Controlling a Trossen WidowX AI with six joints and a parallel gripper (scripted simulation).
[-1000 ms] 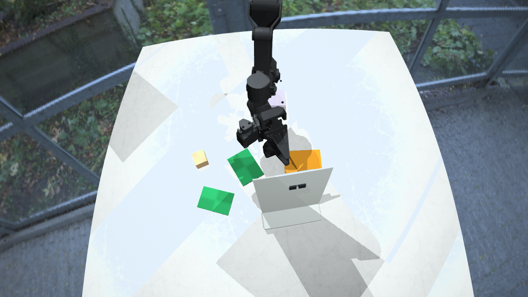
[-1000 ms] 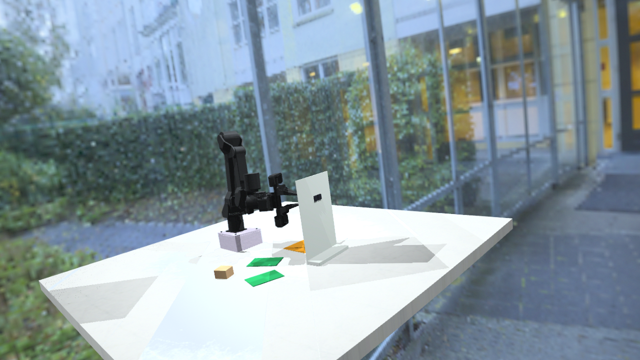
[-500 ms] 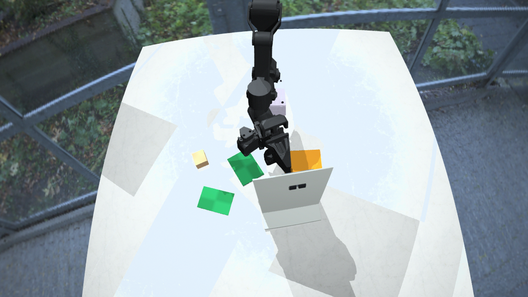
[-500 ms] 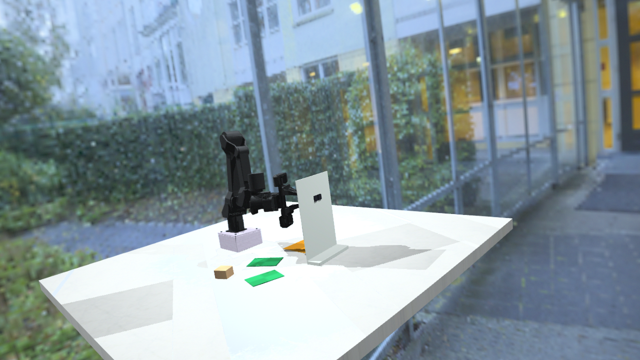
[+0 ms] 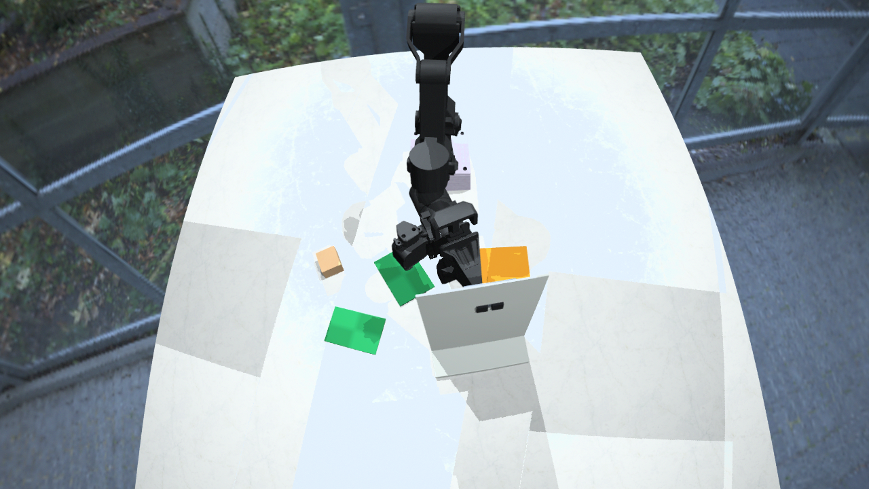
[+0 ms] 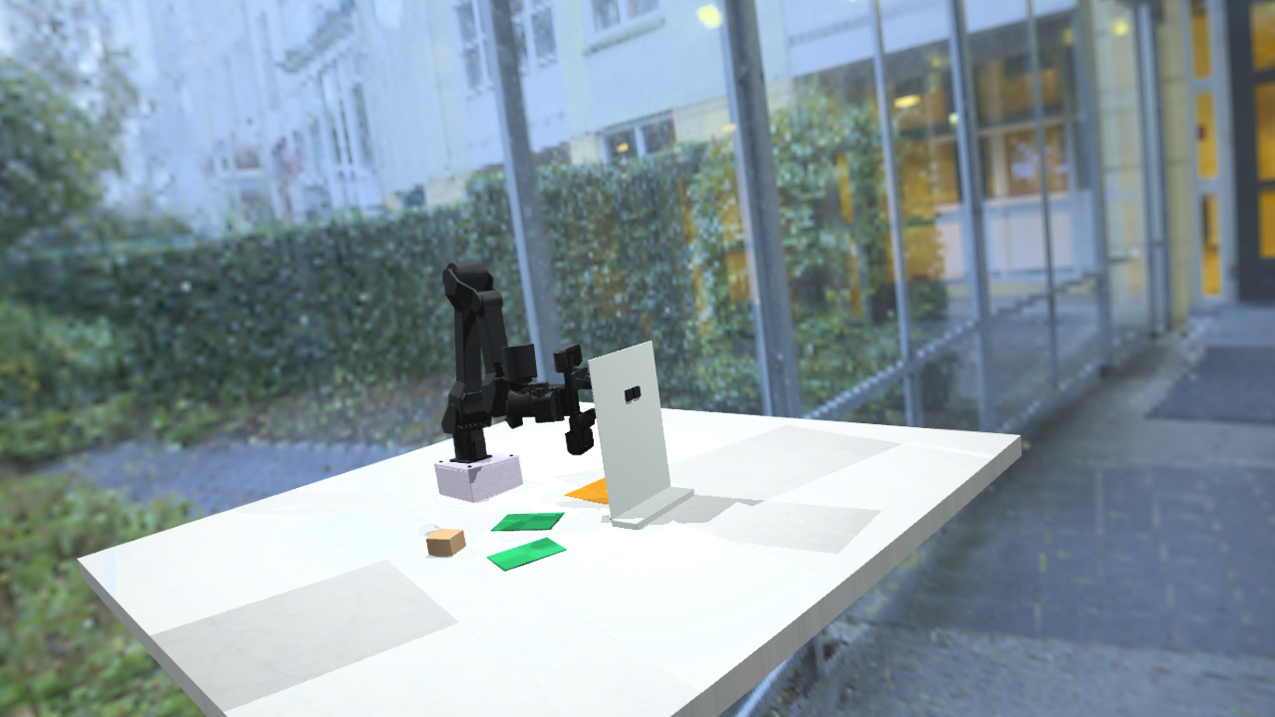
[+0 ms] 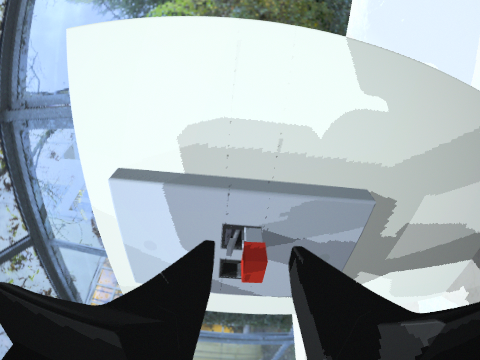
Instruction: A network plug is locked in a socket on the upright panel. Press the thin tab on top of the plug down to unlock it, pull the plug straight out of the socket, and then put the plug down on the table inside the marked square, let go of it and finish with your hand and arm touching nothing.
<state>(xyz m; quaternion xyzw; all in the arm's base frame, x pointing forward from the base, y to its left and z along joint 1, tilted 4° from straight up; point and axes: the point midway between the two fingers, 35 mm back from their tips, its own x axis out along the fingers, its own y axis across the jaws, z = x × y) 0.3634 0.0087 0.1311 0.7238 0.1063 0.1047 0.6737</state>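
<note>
The orange marked square is 11 cm behind my gripper tip, 6 cm to the left of it and 20 cm below it. Also, from my gripper tip: upright grey panel (3 cm ahead, 1 cm to the left, 7 cm below).
</note>
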